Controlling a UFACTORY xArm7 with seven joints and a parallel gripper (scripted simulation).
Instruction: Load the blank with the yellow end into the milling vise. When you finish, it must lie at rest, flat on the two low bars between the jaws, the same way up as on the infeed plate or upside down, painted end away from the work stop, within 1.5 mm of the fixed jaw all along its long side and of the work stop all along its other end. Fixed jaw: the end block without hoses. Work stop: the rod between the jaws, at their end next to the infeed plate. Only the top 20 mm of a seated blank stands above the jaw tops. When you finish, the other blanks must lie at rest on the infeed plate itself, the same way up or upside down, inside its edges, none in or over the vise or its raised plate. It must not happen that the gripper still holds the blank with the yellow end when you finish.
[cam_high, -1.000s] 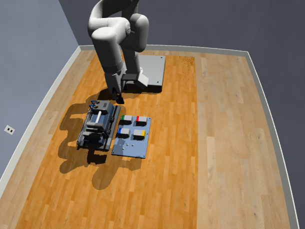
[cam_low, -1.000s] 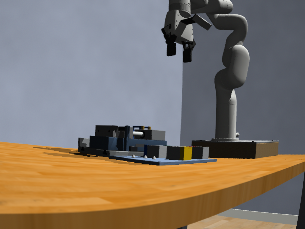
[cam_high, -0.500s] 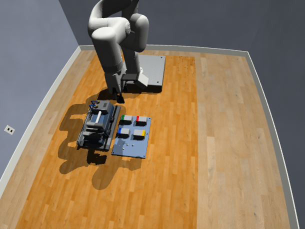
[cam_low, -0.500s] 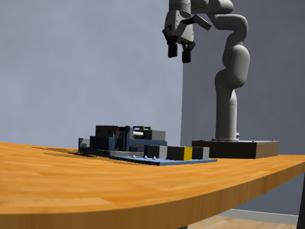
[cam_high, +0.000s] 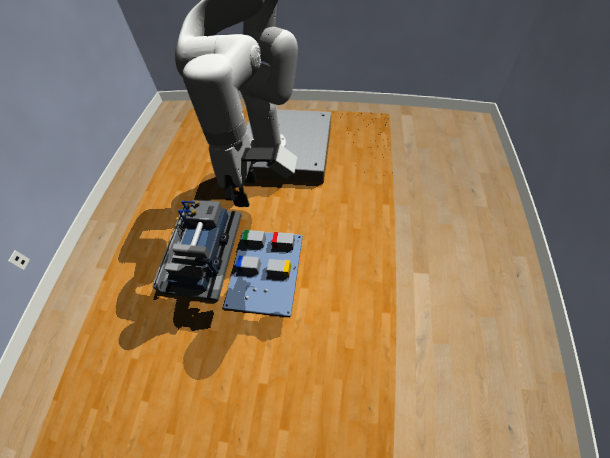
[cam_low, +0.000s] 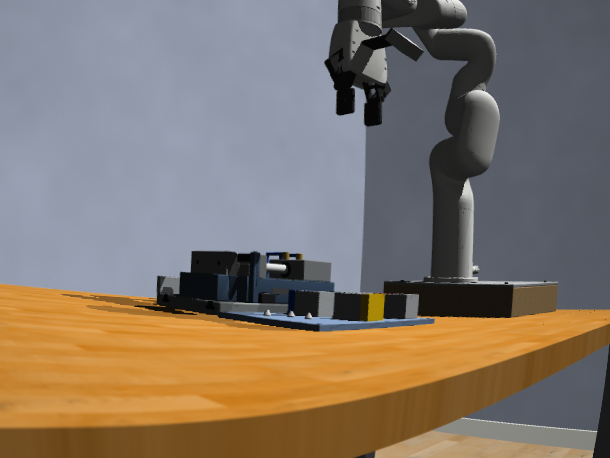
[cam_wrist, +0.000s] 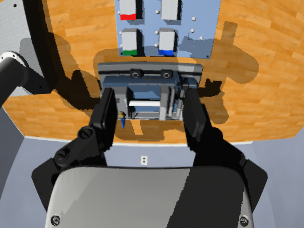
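My hand is 4 cm short of the yellow-ended blank, 5 cm to the right of it and 29 cm above it. From my hand the other things lie so: blue-ended blank: 4 cm ahead, 4 cm to the right, 29 cm below; red-ended blank: 5 cm behind, 4 cm to the left, 29 cm below; green-ended blank: 5 cm behind, 5 cm to the right, 29 cm below.
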